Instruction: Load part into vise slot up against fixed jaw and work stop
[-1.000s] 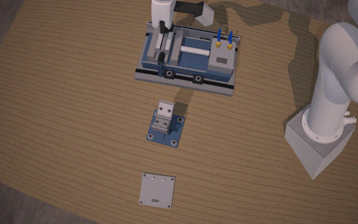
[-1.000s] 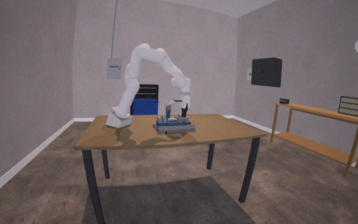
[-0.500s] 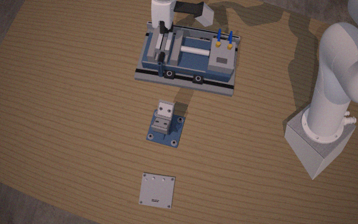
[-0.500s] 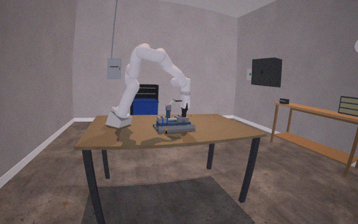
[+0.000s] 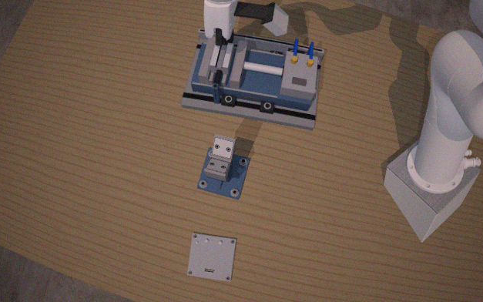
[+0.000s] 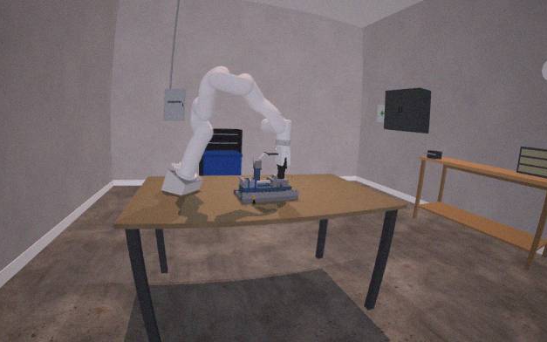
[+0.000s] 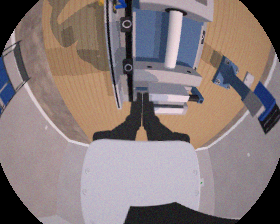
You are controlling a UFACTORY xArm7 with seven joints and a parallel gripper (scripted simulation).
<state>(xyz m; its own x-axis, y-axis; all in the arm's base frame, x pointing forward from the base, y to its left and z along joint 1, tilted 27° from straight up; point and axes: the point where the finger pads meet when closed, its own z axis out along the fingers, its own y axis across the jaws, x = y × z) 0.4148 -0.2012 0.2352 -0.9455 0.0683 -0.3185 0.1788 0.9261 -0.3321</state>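
Right now the part is 10 mm ahead of my hand, 40 mm to the left of it and 20 mm below it. From my hand the other things lie so: fixed jaw (40 mm ahead, 30 mm to the left, 40 mm below); then work stop (10 mm ahead, 80 mm to the left, 30 mm below); then moving jaw (30 mm behind, 40 mm to the left, 40 mm below).
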